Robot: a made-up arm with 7 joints. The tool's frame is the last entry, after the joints. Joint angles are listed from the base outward.
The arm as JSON. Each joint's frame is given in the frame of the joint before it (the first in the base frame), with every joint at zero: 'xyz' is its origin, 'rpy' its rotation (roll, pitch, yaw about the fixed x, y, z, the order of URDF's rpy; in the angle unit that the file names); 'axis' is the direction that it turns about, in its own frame. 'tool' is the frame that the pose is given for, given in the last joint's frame.
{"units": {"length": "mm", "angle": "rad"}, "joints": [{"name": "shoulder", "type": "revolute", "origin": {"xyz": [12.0, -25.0, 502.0], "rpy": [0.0, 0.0, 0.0]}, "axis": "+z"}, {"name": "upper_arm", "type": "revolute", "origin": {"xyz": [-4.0, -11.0, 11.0], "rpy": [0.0, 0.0, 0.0]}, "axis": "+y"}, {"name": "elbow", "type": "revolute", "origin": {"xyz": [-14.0, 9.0, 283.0], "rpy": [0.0, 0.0, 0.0]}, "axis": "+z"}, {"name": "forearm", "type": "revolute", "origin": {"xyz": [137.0, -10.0, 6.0], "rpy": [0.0, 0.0, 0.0]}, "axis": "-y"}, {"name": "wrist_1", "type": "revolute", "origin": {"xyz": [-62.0, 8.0, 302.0], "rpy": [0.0, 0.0, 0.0]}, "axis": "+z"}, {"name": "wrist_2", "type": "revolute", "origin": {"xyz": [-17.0, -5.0, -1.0], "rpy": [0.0, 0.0, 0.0]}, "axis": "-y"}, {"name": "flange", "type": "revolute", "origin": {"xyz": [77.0, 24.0, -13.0], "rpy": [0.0, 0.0, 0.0]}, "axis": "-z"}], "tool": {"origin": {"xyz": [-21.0, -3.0, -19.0], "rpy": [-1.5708, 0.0, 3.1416]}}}
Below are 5 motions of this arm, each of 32 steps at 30 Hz.
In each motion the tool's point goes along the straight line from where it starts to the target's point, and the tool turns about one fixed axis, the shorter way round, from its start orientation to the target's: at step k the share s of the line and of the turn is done. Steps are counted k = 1, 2, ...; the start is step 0. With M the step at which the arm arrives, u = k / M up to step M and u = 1 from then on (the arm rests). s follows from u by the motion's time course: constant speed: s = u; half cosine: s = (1 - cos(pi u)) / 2; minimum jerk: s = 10 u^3 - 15 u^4 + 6 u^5.
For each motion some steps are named. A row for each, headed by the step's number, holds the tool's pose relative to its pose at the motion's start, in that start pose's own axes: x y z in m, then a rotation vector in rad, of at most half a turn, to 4 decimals.
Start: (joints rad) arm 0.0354 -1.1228 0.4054 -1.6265 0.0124 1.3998 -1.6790
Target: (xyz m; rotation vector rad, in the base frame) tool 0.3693 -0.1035 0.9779 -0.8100 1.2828 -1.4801
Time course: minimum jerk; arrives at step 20
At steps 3, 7, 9, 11, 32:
3: 0.0086 0.0109 0.0013 -0.0179 0.0216 0.0041
7: 0.0760 0.0965 0.0119 -0.1579 0.1913 0.0362
9: 0.1315 0.1670 0.0206 -0.2732 0.3309 0.0627
11: 0.1917 0.2435 0.0300 -0.3983 0.4824 0.0914
32: 0.3232 0.4105 0.0506 -0.6716 0.8133 0.1541

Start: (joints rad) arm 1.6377 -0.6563 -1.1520 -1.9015 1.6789 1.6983 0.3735
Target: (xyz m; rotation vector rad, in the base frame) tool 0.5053 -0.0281 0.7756 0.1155 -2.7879 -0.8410
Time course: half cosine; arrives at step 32
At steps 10, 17, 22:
10: -0.0052 -0.0148 0.0020 -0.0050 -0.1132 0.0749
17: -0.0129 -0.0366 0.0049 -0.0124 -0.2796 0.1851
22: -0.0183 -0.0518 0.0069 -0.0176 -0.3962 0.2623

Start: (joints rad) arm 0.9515 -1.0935 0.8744 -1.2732 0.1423 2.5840 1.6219
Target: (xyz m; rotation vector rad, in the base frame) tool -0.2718 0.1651 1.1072 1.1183 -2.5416 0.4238
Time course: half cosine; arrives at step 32
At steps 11, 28, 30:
11: -0.0707 0.0524 0.0402 0.1264 0.3035 -0.1471
28: -0.2573 0.1905 0.1463 0.4599 1.1047 -0.5353
30: -0.2649 0.1962 0.1506 0.4735 1.1373 -0.5512

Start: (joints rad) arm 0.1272 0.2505 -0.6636 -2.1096 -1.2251 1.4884 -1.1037
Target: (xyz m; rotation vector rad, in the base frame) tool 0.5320 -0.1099 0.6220 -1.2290 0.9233 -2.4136
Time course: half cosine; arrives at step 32
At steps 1, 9, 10, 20, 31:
1: 0.0001 -0.0005 -0.0002 0.0015 0.0013 0.0018
9: 0.0048 -0.0377 -0.0121 0.1114 0.0957 0.1368
10: 0.0058 -0.0458 -0.0147 0.1354 0.1163 0.1663
20: 0.0181 -0.1424 -0.0457 0.4212 0.3620 0.5174
31: 0.0260 -0.2055 -0.0660 0.6078 0.5223 0.7465

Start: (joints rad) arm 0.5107 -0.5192 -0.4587 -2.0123 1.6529 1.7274 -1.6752
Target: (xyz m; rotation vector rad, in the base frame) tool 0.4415 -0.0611 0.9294 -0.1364 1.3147 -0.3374
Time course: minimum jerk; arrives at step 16
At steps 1, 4, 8, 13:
1: -0.0001 0.0001 0.0001 0.0000 -0.0004 -0.0013
4: -0.0027 0.0035 0.0064 0.0013 -0.0182 -0.0630
8: -0.0131 0.0171 0.0309 0.0062 -0.0878 -0.3041
13: -0.0249 0.0325 0.0588 0.0117 -0.1670 -0.5785

